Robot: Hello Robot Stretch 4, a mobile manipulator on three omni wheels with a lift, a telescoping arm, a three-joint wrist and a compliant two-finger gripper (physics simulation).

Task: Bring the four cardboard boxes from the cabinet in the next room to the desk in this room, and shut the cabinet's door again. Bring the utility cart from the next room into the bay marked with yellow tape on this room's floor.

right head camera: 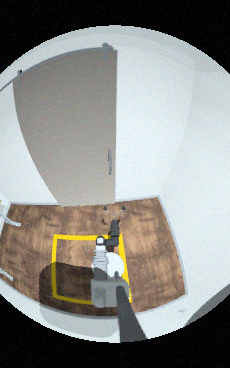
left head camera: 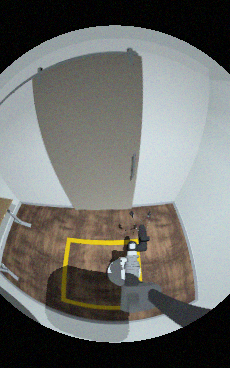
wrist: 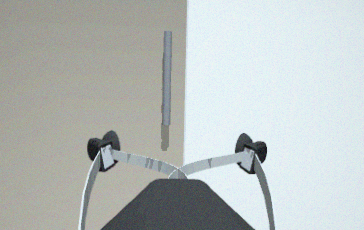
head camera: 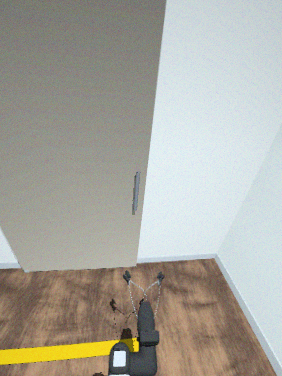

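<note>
My gripper (head camera: 144, 276) (right head camera: 114, 208) (wrist: 177, 145) is open, with nothing between its fingers. In the wrist view it points at the right edge of a grey-beige sliding door, and the door's upright bar handle (head camera: 136, 193) (left head camera: 133, 166) (right head camera: 110, 161) (wrist: 167, 77) shows above and between the fingertips, apart from them. The door (head camera: 75, 140) (left head camera: 95, 130) (right head camera: 70, 130) (wrist: 75, 75) hangs from a rail against the wall. The yellow tape bay (head camera: 50, 351) (left head camera: 65, 270) (right head camera: 54, 270) lies on the floor under my arm and base. The boxes, the cabinet and the cart do not show.
A desk corner (left head camera: 4, 209) with pale metal legs (left head camera: 19, 219) (right head camera: 11, 220) shows at the left edge. White walls meet in a corner to the right of the door. The overhead rail (left head camera: 87, 54) (right head camera: 60, 54) runs on to the left. Dark shadows fall across the bay.
</note>
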